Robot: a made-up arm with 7 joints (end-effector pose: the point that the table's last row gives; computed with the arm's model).
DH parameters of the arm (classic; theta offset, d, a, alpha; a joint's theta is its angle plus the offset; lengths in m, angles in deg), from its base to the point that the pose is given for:
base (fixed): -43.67 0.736 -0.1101 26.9
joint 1: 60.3 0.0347 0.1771 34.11
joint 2: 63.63 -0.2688 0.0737 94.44
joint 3: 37.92 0.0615 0.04 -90
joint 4: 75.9 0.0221 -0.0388 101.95
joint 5: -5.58 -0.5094 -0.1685 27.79
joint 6: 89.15 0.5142 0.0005 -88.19
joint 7: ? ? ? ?
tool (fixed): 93.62 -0.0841 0 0
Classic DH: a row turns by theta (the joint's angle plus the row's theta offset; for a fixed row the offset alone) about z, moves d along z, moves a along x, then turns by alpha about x.
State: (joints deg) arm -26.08 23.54 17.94 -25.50 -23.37 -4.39 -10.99
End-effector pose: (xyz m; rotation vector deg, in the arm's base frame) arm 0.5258 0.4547 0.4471 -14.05 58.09 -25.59
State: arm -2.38 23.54 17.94 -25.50 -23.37 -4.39 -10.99
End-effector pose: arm 0.3921 0.6192 0.4606 -28.75 45.05 -10.86
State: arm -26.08 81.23 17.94 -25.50 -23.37 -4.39 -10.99
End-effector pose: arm 0.4678 0.6052 0.6368 -31.66 4.44 -10.19
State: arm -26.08 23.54 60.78 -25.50 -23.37 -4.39 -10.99
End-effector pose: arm 0.5128 0.6254 0.6932 20.81 55.21 2.25
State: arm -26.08 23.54 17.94 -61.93 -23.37 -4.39 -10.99
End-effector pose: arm 0.2408 0.5222 0.3566 -25.78 88.64 -6.88
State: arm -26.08 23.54 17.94 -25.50 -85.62 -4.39 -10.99
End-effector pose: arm 0.4488 0.0142 0.3969 -13.71 66.55 -89.81
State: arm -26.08 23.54 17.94 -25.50 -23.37 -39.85 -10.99
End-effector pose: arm 0.5546 0.3508 0.4600 -17.35 46.94 -61.15
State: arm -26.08 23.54 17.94 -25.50 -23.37 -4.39 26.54
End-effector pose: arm 0.5884 0.4921 0.5207 23.66 47.42 -25.42
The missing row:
joint 7: 14 0.1384 -0.1426 62.97
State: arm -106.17 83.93 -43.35 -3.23 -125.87 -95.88 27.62
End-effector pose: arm -0.0124 0.0127 0.9514 41.89 74.92 56.84
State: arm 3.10 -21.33 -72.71 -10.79 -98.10 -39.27 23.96
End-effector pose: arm 0.4687 0.1361 1.0338 -77.72 -77.02 -93.11
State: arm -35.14 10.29 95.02 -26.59 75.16 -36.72 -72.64
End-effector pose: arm 0.1962 0.3406 0.9775 19.23 -12.77 7.15
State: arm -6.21 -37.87 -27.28 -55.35 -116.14 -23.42 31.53
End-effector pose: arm 0.1127 -0.1877 0.7626 -110.54 21.83 -109.59
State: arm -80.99 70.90 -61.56 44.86 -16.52 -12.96 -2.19
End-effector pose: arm 0.7031 -0.0673 0.8372 -76.70 -35.11 -75.26
